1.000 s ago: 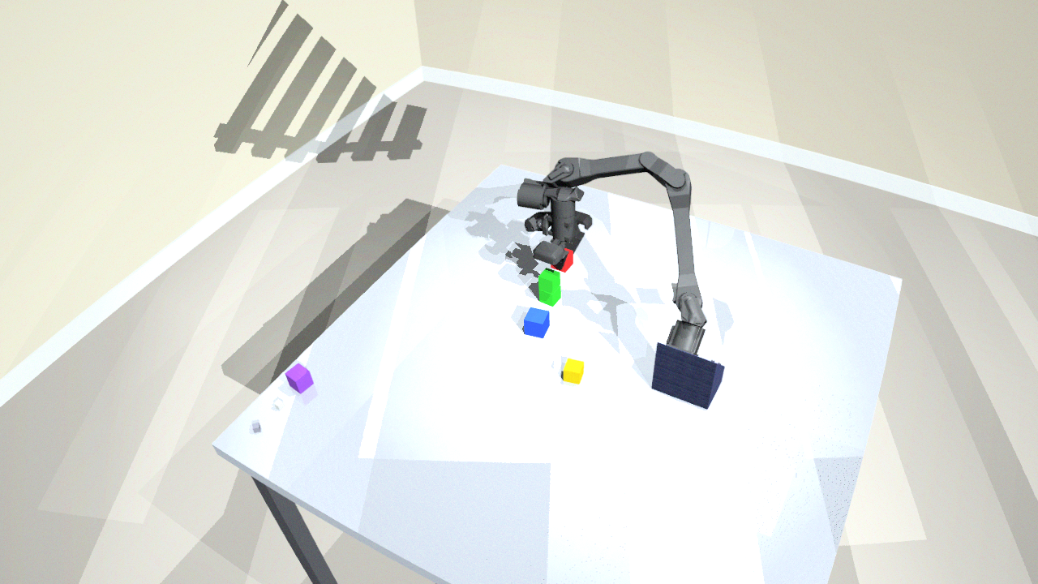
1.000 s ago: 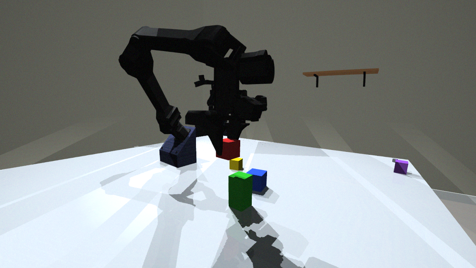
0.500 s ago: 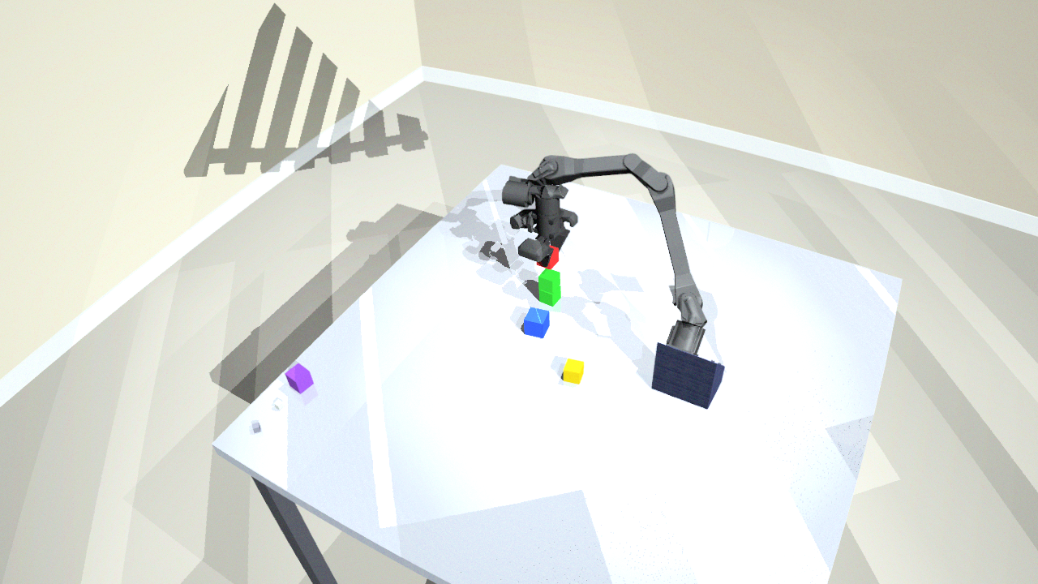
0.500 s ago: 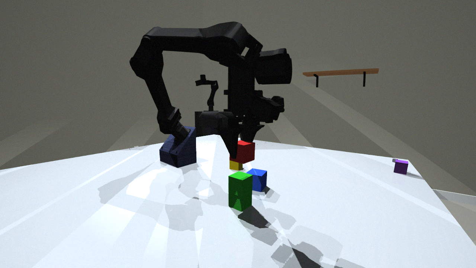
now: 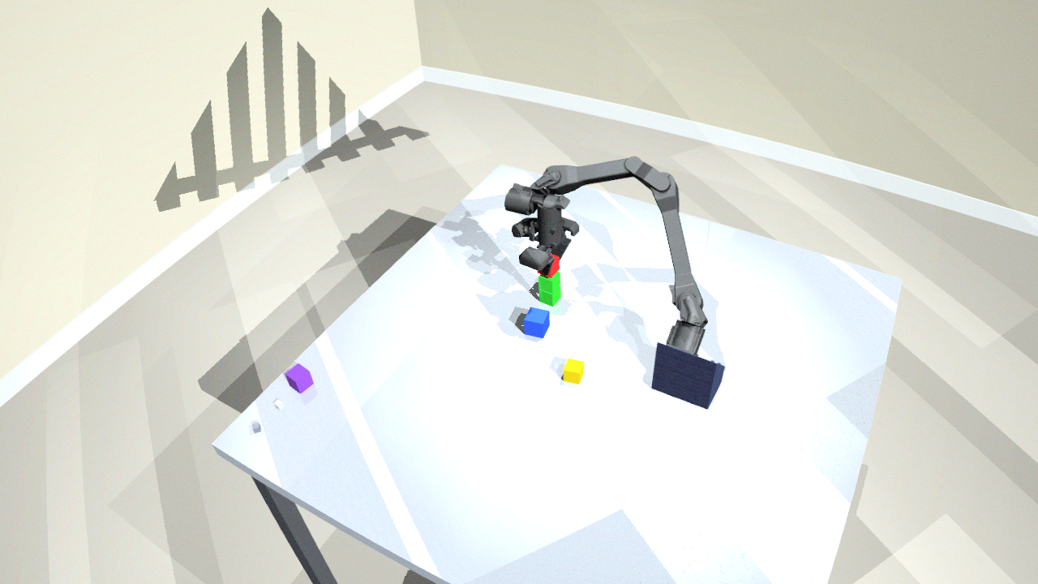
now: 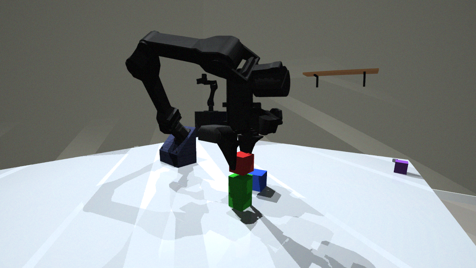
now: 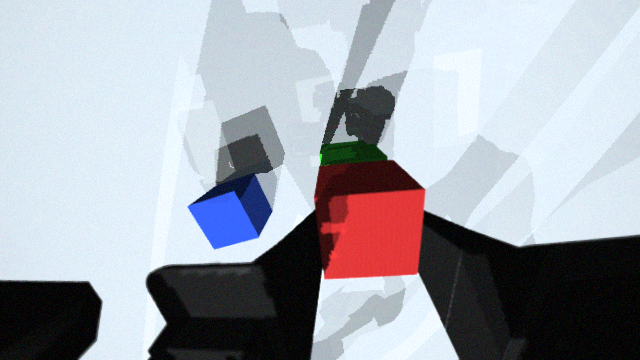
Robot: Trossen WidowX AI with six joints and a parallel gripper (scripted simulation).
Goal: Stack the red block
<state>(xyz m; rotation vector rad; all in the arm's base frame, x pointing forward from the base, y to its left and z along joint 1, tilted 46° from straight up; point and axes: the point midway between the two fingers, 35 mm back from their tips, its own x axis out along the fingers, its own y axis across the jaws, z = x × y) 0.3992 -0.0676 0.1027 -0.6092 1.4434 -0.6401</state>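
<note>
Right now the green block is 40 mm below my gripper tip. The rest, counted from my gripper tip: blue block 110 mm to the left, 70 mm below, 30 mm behind; then yellow block 210 mm to the left, 180 mm behind, 80 mm below; then red block 10 mm ahead, 10 mm above.
</note>
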